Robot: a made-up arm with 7 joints.
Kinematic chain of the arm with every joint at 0, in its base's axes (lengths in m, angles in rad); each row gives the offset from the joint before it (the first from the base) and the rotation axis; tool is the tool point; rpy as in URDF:
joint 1: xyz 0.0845 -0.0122 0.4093 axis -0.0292 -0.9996 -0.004
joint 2: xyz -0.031 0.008 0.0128 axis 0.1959 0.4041 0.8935
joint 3: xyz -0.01 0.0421 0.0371 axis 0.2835 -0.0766 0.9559
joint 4: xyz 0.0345 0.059 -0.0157 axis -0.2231 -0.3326 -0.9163
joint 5: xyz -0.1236 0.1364 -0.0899 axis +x
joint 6: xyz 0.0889 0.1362 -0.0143 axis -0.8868 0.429 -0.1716
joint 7: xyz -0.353 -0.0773 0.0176 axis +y
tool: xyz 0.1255 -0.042 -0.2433 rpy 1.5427 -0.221 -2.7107
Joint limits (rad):
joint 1: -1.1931..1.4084
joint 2: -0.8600..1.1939
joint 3: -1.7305..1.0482
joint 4: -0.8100..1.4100
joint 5: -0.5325..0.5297
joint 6: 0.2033..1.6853
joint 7: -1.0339..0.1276
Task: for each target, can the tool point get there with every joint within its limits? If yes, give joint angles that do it. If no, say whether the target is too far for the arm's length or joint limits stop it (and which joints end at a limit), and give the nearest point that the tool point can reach.
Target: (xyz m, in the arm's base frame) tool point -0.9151 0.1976 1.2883
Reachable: no: too far | nearest point -0.3676 0.0851 0.8069 | short by 0.738 m
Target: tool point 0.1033 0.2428 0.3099
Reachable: yes | joints -0.0481 -0.2218 -0.8221 -0.1246 0.1378 0.6647 -0.6510
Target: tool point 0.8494 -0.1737 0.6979
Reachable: no: joint limits stop it (at a limit: joint 2, joint 4, joint 5, joint 6, joint 7) | nearest point 0.5485 -0.0904 0.5842 | short by 0.332 m
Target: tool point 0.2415 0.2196 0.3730
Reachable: yes | joints 0.5651 -0.3988 -0.7101 0.2783 0.2122 0.8650 -0.5571
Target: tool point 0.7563 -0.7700 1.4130
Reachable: no: too far | nearest point 0.1965 -0.2967 0.8884 | short by 0.901 m
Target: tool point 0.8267 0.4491 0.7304
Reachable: no: joint limits stop it (at a limit: joint 2, joint 4, joint 5, joint 6, joint 7) | nearest point 0.5048 0.2750 0.5909 | short by 0.392 m
